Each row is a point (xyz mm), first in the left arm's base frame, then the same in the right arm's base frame.
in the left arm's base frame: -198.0 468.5 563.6
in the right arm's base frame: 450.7 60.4 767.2
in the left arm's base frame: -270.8 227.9 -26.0
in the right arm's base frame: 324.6 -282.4 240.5
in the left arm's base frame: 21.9 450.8 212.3
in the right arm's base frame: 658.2 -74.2 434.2
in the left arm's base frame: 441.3 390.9 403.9
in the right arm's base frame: 1060.6 -171.1 646.1
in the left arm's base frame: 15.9 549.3 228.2
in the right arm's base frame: 671.6 24.7 428.6
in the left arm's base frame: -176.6 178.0 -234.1
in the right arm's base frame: 404.5 -392.9 50.6
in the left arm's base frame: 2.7 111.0 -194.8
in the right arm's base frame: 567.9 -483.1 108.4
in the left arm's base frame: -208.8 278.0 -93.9
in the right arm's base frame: 394.2 -260.9 165.3
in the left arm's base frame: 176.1 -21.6 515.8
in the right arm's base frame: 722.0 -491.1 835.6
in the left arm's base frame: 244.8 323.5 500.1
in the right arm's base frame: 856.1 -177.2 748.7
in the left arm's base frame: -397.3 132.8 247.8
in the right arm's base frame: 185.8 -290.5 524.6
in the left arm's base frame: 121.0 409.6 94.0
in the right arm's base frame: 745.8 -158.0 330.3
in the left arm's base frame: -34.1 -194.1 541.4
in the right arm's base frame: 482.7 -610.4 891.3
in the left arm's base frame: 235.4 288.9 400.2
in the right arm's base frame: 838.8 -230.0 658.3
